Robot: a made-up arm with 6 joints.
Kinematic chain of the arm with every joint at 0, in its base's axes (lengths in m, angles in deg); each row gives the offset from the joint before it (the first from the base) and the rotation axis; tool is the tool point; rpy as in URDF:
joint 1: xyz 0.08 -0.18 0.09 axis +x
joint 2: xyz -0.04 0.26 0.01 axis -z
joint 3: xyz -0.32 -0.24 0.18 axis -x
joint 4: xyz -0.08 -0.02 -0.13 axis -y
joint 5: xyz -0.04 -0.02 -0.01 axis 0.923 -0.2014 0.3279
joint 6: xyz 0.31 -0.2 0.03 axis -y
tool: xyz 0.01 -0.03 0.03 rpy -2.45 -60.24 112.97
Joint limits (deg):
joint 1: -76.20..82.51
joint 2: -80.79..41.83
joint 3: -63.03..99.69
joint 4: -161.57..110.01
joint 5: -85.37..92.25
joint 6: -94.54..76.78
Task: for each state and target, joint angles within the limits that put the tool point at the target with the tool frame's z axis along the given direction. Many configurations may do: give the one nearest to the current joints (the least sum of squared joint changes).
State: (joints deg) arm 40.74 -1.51 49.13 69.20 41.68 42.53
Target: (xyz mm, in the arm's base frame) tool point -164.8 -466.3 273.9 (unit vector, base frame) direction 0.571 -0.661 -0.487
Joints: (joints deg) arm 59.88 8.10 27.28 56.65 79.41 37.56
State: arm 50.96 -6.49 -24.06 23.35 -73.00 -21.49
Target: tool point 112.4 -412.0 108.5 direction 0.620 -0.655 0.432
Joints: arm 16.63 -28.76 -46.93 -1.26 -65.19 2.63
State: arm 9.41 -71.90 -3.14 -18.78 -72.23 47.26
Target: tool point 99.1 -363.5 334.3 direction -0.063 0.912 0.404
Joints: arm 8.32 -21.97 44.86 -38.48 -85.37 76.03
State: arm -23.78 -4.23 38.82 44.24 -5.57 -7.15
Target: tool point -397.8 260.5 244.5 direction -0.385 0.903 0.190
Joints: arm -65.50 23.31 37.32 44.31 -30.05 5.70
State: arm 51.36 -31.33 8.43 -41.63 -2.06 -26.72
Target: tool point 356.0 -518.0 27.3 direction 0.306 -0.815 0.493
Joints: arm 74.63 -51.65 40.04 -11.10 -20.16 -0.42
